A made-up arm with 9 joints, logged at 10 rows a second.
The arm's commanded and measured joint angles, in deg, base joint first. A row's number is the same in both.
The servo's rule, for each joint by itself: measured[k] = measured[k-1] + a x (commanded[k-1-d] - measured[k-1]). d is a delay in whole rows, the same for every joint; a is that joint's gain. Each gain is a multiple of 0.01, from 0.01 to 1. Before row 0 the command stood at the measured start. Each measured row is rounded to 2 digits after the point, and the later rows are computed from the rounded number. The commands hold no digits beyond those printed.
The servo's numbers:
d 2
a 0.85 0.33 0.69 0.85 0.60 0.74 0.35 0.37 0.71
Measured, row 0:
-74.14, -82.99, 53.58, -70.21, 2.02, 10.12, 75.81, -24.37, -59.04
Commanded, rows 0 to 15:
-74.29, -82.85, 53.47, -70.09, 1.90, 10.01, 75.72, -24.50, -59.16
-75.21, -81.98, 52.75, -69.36, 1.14, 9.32, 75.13, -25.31, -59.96
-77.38, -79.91, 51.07, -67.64, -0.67, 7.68, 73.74, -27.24, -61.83
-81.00, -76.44, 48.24, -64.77, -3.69, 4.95, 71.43, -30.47, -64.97
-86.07, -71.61, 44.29, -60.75, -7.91, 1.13, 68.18, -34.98, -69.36
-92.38, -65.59, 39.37, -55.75, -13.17, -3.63, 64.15, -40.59, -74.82
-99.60, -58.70, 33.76, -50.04, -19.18, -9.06, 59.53, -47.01, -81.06
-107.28, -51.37, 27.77, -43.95, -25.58, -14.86, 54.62, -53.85, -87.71
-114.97, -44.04, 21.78, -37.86, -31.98, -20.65, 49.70, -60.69, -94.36
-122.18, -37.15, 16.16, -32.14, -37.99, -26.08, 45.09, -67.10, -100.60
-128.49, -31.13, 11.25, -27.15, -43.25, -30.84, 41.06, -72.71, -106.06
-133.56, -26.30, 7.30, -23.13, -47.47, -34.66, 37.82, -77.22, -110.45
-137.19, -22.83, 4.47, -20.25, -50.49, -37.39, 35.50, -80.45, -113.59
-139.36, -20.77, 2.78, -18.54, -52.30, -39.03, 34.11, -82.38, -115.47
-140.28, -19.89, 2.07, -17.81, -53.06, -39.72, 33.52, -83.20, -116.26
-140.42, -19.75, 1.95, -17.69, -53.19, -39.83, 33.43, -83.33, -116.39
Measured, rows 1 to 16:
-74.14, -82.99, 53.58, -70.21, 2.02, 10.12, 75.81, -24.37, -59.04
-74.14, -82.99, 53.58, -70.21, 2.02, 10.12, 75.81, -24.37, -59.04
-74.27, -82.94, 53.50, -70.11, 1.95, 10.04, 75.78, -24.42, -59.13
-75.07, -82.62, 52.98, -69.47, 1.46, 9.51, 75.55, -24.75, -59.72
-77.03, -81.73, 51.66, -67.91, 0.18, 8.16, 74.92, -25.67, -61.22
-80.40, -79.98, 49.30, -65.24, -2.14, 5.78, 73.70, -27.45, -63.88
-85.22, -77.22, 45.84, -61.42, -5.60, 2.34, 71.77, -30.24, -67.77
-91.31, -73.38, 41.38, -56.60, -10.14, -2.08, 69.10, -34.07, -72.78
-98.36, -68.54, 36.12, -51.02, -15.56, -7.25, 65.75, -38.86, -78.66
-105.94, -62.87, 30.36, -45.01, -21.57, -12.88, 61.85, -44.41, -85.09
-113.62, -56.66, 24.44, -38.93, -27.82, -18.63, 57.60, -50.43, -91.67
-120.90, -50.22, 18.73, -33.16, -33.92, -24.14, 53.22, -56.60, -98.01
-127.35, -43.92, 13.57, -28.05, -39.52, -29.10, 48.96, -62.56, -103.73
-132.63, -38.11, 9.24, -23.87, -44.29, -33.21, 45.06, -67.98, -108.50
-136.51, -33.07, 5.95, -20.79, -48.01, -36.30, 41.71, -72.59, -112.11
-138.93, -29.01, 3.76, -18.88, -50.58, -38.32, 39.05, -76.21, -114.50

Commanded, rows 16 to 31:
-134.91, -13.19, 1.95, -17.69, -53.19, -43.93, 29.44, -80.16, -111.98
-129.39, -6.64, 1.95, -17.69, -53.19, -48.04, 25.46, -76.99, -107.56
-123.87, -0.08, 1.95, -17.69, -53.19, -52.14, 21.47, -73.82, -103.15
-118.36, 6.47, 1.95, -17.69, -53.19, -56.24, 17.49, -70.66, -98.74
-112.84, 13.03, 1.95, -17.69, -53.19, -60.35, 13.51, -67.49, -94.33
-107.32, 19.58, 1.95, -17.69, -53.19, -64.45, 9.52, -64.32, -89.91
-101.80, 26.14, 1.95, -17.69, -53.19, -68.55, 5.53, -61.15, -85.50
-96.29, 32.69, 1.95, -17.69, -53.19, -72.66, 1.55, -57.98, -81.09
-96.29, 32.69, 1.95, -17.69, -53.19, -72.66, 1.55, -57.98, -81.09
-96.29, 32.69, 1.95, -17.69, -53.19, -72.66, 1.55, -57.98, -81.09
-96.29, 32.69, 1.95, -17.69, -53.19, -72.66, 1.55, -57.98, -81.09
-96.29, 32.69, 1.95, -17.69, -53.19, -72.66, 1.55, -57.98, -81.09
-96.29, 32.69, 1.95, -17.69, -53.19, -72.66, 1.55, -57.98, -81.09
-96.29, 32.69, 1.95, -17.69, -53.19, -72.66, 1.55, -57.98, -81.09
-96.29, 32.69, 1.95, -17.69, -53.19, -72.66, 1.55, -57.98, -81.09
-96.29, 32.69, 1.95, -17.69, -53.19, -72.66, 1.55, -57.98, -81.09
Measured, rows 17 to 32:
-140.08, -26.00, 2.59, -17.97, -52.07, -39.36, 37.11, -78.80, -115.75
-140.37, -23.94, 2.15, -17.73, -52.74, -39.71, 35.82, -80.48, -116.20
-135.73, -20.39, 2.01, -17.70, -53.01, -42.83, 33.59, -80.36, -113.20
-130.34, -15.85, 1.97, -17.69, -53.12, -46.69, 30.74, -79.11, -109.20
-124.84, -10.65, 1.96, -17.69, -53.16, -50.72, 27.50, -77.15, -104.90
-119.33, -5.00, 1.95, -17.69, -53.18, -54.80, 24.00, -74.75, -100.53
-113.81, 0.95, 1.95, -17.69, -53.19, -58.91, 20.33, -72.06, -96.13
-108.29, 7.10, 1.95, -17.69, -53.19, -63.01, 16.55, -69.20, -91.71
-102.77, 13.38, 1.95, -17.69, -53.19, -67.11, 12.69, -66.22, -87.30
-97.26, 19.75, 1.95, -17.69, -53.19, -71.22, 8.79, -63.17, -82.89
-96.44, 24.02, 1.95, -17.69, -53.19, -72.29, 6.26, -61.25, -81.61
-96.31, 26.88, 1.95, -17.69, -53.19, -72.56, 4.61, -60.04, -81.24
-96.29, 28.80, 1.95, -17.69, -53.19, -72.63, 3.54, -59.28, -81.13
-96.29, 30.08, 1.95, -17.69, -53.19, -72.65, 2.84, -58.80, -81.10
-96.29, 30.94, 1.95, -17.69, -53.19, -72.66, 2.39, -58.50, -81.09
-96.29, 31.52, 1.95, -17.69, -53.19, -72.66, 2.10, -58.31, -81.09

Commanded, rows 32 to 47:
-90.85, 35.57, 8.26, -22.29, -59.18, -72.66, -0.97, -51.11, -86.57
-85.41, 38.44, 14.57, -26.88, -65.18, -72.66, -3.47, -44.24, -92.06
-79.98, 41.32, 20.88, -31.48, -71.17, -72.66, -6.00, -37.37, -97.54
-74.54, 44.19, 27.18, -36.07, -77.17, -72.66, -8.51, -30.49, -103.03
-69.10, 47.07, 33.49, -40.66, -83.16, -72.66, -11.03, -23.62, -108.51
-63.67, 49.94, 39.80, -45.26, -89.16, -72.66, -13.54, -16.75, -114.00
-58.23, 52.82, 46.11, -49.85, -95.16, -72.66, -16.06, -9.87, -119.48
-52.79, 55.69, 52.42, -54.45, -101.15, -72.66, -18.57, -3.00, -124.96
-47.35, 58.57, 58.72, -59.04, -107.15, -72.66, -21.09, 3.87, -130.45
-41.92, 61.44, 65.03, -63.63, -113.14, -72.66, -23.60, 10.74, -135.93
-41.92, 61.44, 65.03, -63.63, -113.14, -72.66, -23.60, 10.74, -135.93
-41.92, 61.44, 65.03, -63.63, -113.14, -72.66, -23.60, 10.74, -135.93
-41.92, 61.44, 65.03, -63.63, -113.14, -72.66, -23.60, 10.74, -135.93
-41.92, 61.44, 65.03, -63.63, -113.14, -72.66, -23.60, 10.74, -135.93
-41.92, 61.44, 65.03, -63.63, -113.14, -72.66, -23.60, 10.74, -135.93
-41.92, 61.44, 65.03, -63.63, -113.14, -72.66, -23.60, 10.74, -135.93
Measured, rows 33 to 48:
-96.29, 31.91, 1.95, -17.69, -53.19, -72.66, 1.91, -58.19, -81.09
-96.29, 32.17, 1.95, -17.69, -53.19, -72.66, 1.78, -58.11, -81.09
-91.67, 33.29, 6.30, -21.60, -56.78, -72.66, 0.82, -55.52, -84.98
-86.35, 34.99, 12.01, -26.09, -61.82, -72.66, -0.68, -51.35, -90.01
-80.94, 37.08, 18.13, -30.67, -67.43, -72.66, -2.54, -46.18, -95.36
-75.50, 39.43, 24.37, -35.26, -73.27, -72.66, -4.63, -40.37, -100.81
-70.06, 41.95, 30.66, -39.85, -79.20, -72.66, -6.87, -34.17, -106.28
-64.63, 44.59, 36.97, -44.45, -85.18, -72.66, -9.20, -27.72, -111.76
-59.19, 47.31, 43.28, -49.04, -91.17, -72.66, -11.60, -21.12, -117.24
-53.75, 50.08, 49.59, -53.64, -97.16, -72.66, -14.04, -14.42, -122.72
-48.31, 52.88, 55.89, -58.23, -103.15, -72.66, -16.51, -7.65, -128.21
-42.88, 55.70, 62.20, -62.82, -109.14, -72.66, -18.99, -0.85, -133.69
-42.06, 57.59, 64.15, -63.51, -111.54, -72.66, -20.60, 3.44, -135.28
-41.94, 58.86, 64.76, -63.61, -112.50, -72.66, -21.65, 6.14, -135.74
-41.92, 59.71, 64.95, -63.63, -112.88, -72.66, -22.33, 7.84, -135.87
-41.92, 60.28, 65.01, -63.63, -113.04, -72.66, -22.77, 8.91, -135.91

